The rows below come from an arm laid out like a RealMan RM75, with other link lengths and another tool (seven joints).
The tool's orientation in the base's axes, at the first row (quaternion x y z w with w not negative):
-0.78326, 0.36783, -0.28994, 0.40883
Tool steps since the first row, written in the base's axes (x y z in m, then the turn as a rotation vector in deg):
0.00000, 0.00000, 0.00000, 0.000, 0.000, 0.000
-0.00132, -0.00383, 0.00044, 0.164, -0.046, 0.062
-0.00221, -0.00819, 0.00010, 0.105, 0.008, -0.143
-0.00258, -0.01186, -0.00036, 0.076, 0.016, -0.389
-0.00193, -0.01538, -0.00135, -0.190, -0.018, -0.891
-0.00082, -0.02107, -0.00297, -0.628, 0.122, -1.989
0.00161, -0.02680, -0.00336, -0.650, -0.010, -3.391
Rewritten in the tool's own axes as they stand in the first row. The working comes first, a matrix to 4 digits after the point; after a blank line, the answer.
The tool's axes in the first row as the columns of a matrix, in the base's axes (used below as rounded here):
0.5613, -0.3391, 0.7550
-0.8133, -0.3951, 0.4271
0.1534, -0.8537, -0.4976

0.00000, 0.00000, 0.00000, 0.000, 0.000, 0.000
0.00244, 0.00159, -0.00285, 0.139, -0.090, 0.073
0.00544, 0.00390, -0.00522, 0.030, 0.083, 0.154
0.00814, 0.00587, -0.00683, -0.030, 0.300, 0.258
0.01122, 0.00788, -0.00735, -0.229, 0.832, 0.292
0.01622, 0.01114, -0.00814, -0.757, 1.863, 0.568
0.02218, 0.01291, -0.00856, -0.877, 3.119, 1.192

